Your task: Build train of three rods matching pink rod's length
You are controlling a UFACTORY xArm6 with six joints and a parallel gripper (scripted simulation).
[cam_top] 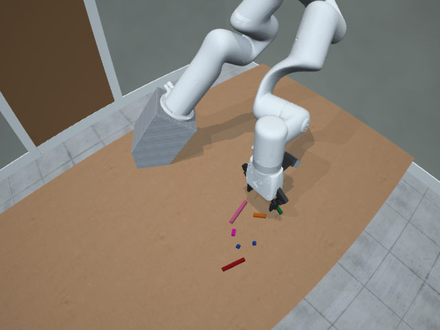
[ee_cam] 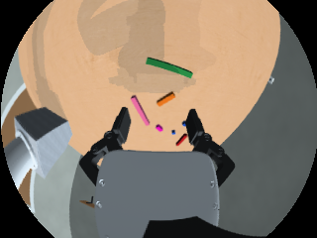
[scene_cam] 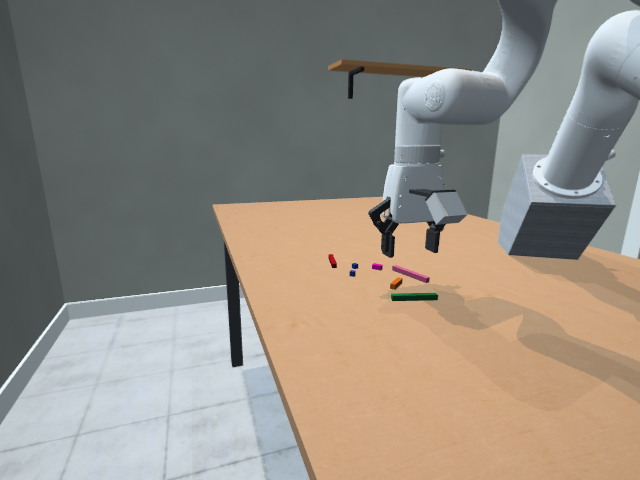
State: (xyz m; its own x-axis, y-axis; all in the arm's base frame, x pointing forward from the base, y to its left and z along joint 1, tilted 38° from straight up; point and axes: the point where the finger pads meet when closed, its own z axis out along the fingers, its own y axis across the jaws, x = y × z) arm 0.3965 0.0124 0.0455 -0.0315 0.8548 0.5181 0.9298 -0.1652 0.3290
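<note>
My hand is 12 cm to the left of the magenta rod, 7 cm above it and 1 cm short of it. Round my hand: pink rod (7 cm below, 6 cm to the right, 4 cm behind); green rod (7 cm below, 5 cm to the left, 2 cm ahead); orange rod (7 cm below, 2 cm to the right, 1 cm ahead).
</note>
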